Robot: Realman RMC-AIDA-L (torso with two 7-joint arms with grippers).
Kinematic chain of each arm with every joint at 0, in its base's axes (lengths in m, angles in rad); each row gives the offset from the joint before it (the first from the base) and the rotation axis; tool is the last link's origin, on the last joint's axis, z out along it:
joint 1: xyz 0 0 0.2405 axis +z
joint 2: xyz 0 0 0 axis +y
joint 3: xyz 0 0 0.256 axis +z
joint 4: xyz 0 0 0 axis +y
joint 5: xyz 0 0 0.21 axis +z
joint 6: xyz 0 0 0 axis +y
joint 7: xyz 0 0 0.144 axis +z
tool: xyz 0 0 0
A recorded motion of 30 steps. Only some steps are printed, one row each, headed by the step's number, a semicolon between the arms.
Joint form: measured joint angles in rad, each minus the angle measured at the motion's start. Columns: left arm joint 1, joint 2, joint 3, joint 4, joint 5, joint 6, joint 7; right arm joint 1, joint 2, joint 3, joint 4, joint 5, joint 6, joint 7.
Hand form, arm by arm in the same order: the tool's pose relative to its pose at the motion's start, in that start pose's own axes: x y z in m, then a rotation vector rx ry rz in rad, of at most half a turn. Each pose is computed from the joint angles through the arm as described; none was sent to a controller.
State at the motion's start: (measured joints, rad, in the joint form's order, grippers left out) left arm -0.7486 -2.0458 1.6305 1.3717 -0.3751 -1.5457 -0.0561; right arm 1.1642 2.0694 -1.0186 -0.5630 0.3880 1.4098 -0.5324
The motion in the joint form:
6: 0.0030 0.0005 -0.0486 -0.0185 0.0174 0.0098 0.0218; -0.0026 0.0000 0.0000 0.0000 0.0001 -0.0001 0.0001
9: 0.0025 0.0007 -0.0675 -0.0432 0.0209 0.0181 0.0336; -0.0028 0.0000 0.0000 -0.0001 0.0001 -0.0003 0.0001
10: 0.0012 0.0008 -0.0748 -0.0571 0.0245 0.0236 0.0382; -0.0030 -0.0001 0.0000 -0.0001 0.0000 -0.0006 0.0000
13: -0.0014 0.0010 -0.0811 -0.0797 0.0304 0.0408 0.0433; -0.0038 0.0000 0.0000 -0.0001 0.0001 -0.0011 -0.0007
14: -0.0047 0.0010 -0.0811 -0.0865 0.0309 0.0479 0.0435; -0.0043 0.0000 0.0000 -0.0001 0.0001 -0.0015 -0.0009
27: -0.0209 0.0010 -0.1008 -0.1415 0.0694 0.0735 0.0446; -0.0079 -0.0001 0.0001 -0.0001 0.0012 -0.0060 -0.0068
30: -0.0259 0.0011 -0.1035 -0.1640 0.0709 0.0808 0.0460; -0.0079 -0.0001 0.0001 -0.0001 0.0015 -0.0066 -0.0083
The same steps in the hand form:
6: 0.0008 -0.0126 0.0005 0.0087 0.0080 -0.0313; 0.0009 -0.0005 0.0005 -0.0007 0.0008 0.0024
9: -0.0004 -0.0181 0.0038 0.0092 0.0000 -0.0450; 0.0009 -0.0006 0.0005 -0.0006 0.0007 0.0026
10: -0.0009 -0.0207 0.0058 0.0117 -0.0042 -0.0509; 0.0010 -0.0007 0.0005 -0.0003 0.0005 0.0027
13: -0.0007 -0.0239 0.0093 0.0171 -0.0044 -0.0571; 0.0012 -0.0008 0.0007 -0.0004 0.0004 0.0027
14: 0.0004 -0.0240 0.0100 0.0180 -0.0015 -0.0567; 0.0013 -0.0010 0.0008 -0.0003 0.0002 0.0029
27: 0.0014 -0.0341 0.0162 0.0540 -0.0111 -0.0765; 0.0019 -0.0019 0.0014 0.0002 -0.0030 0.0005
30: 0.0006 -0.0356 0.0194 0.0556 -0.0208 -0.0810; 0.0018 -0.0019 0.0014 0.0003 -0.0036 -0.0009

